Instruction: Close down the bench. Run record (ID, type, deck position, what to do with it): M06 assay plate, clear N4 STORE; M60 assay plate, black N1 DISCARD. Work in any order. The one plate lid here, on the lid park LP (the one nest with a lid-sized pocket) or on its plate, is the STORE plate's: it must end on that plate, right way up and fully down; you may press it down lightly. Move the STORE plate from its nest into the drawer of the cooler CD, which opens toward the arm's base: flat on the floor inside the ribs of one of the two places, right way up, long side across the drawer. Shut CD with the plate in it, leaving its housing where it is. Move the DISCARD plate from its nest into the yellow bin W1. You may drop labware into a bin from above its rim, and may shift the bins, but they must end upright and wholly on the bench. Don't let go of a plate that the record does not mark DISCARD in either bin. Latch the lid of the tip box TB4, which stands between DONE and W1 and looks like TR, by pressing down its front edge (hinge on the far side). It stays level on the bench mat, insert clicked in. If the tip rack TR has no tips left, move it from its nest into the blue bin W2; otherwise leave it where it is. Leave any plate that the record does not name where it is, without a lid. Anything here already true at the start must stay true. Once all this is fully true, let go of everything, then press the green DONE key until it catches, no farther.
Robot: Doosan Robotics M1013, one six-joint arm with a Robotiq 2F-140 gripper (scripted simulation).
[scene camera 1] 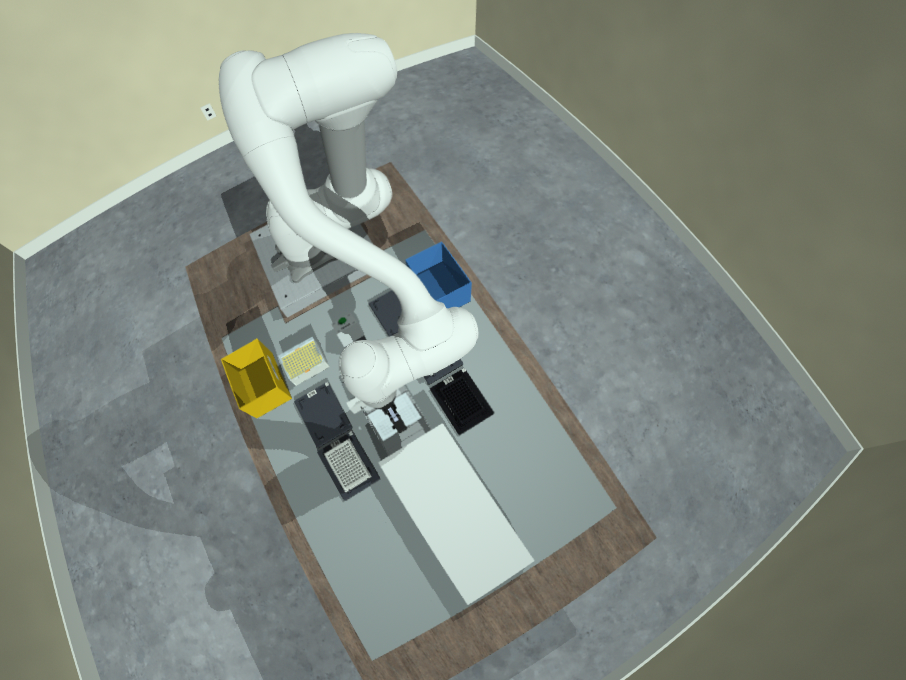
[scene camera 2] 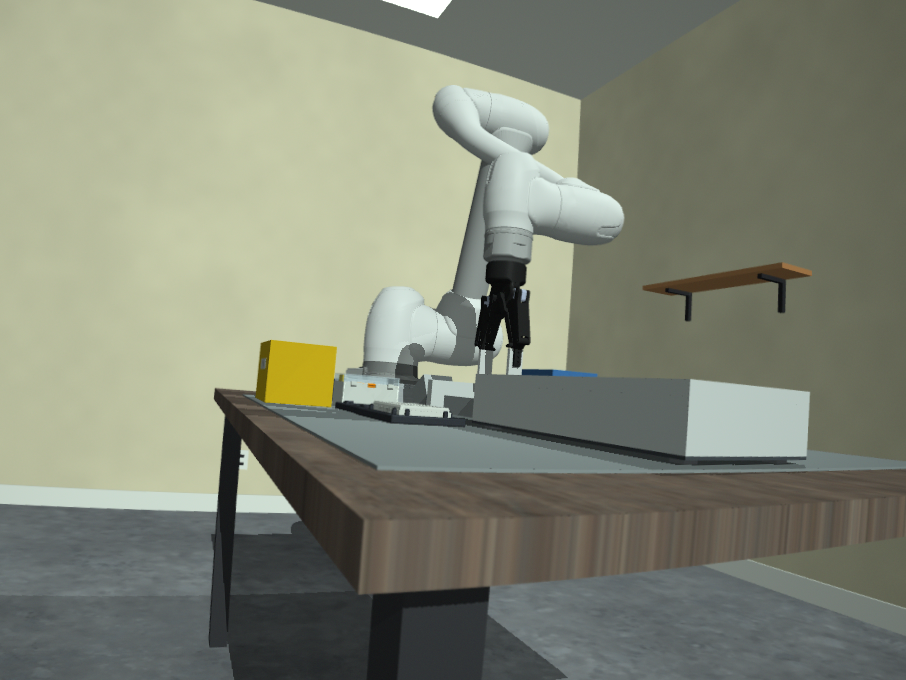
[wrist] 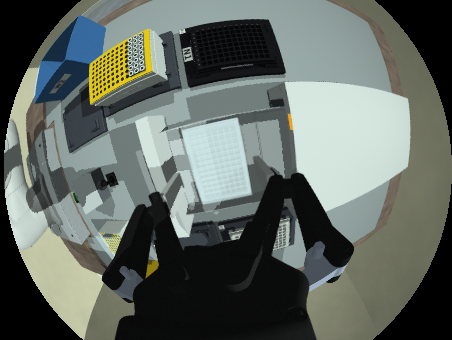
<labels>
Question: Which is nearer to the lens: the black assay plate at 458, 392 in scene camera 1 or the yellow bin W1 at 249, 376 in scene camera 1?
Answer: The black assay plate.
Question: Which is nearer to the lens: the white cooler CD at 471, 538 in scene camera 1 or the yellow bin W1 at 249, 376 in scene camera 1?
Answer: The white cooler CD.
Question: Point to a dark lid park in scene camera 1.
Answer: At 389, 309
</labels>
